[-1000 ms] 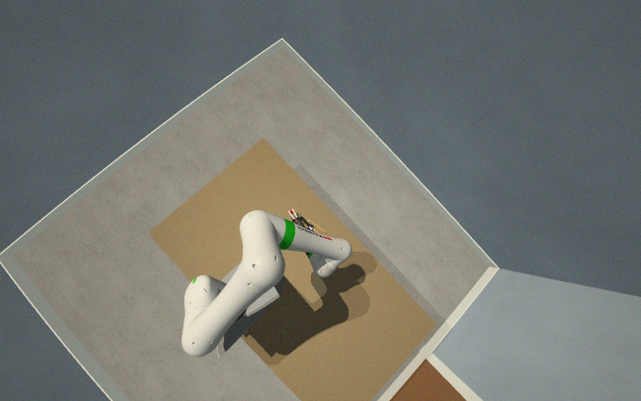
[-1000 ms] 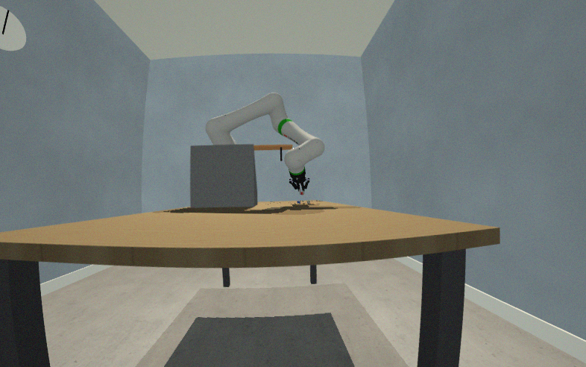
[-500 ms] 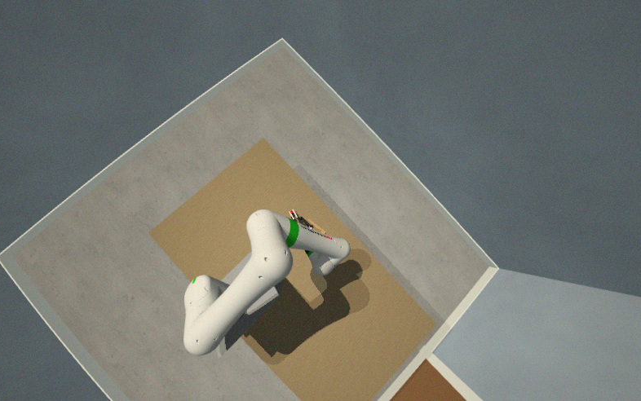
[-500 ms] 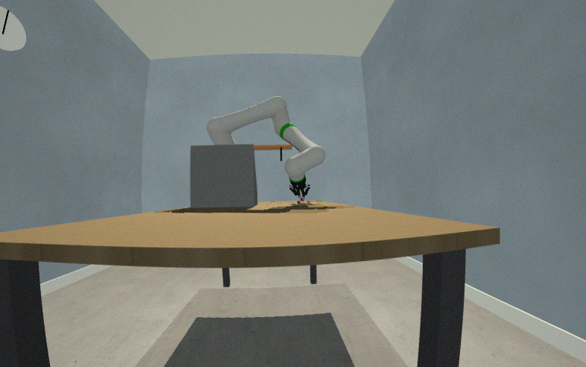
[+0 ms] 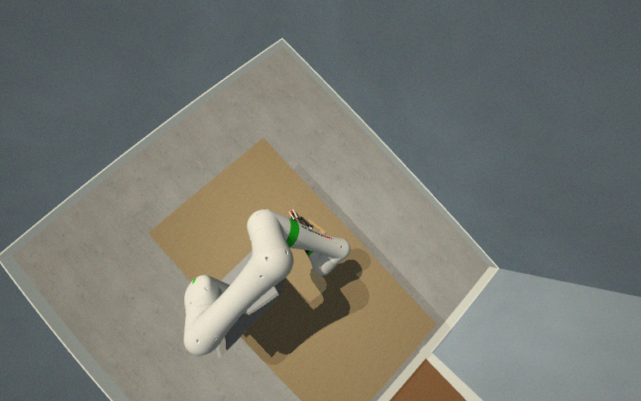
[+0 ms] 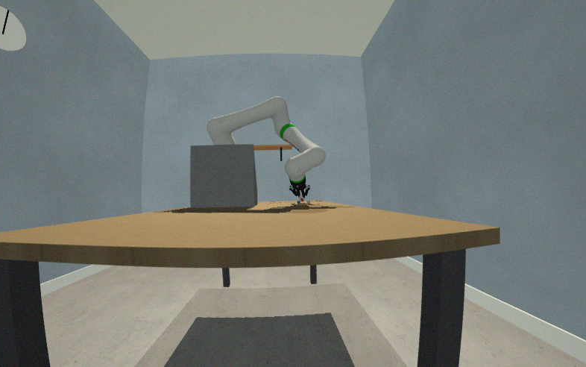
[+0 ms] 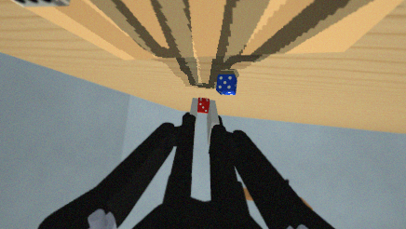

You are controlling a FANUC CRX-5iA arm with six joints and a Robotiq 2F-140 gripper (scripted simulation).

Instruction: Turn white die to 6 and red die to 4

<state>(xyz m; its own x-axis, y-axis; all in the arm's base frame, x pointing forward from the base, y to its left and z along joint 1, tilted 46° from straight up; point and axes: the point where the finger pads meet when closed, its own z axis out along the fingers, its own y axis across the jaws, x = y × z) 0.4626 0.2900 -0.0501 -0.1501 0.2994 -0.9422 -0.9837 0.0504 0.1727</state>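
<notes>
Right now my hand is 2 cm past the blue die, 4 cm to the left of it and 3 cm above it. Also, from my hand: white die 3 cm ahead, 15 cm to the right, 3 cm below; then red die 2 cm to the left, 2 cm below; then tan mat 1 cm ahead, 16 cm to the right, 4 cm below.
</notes>
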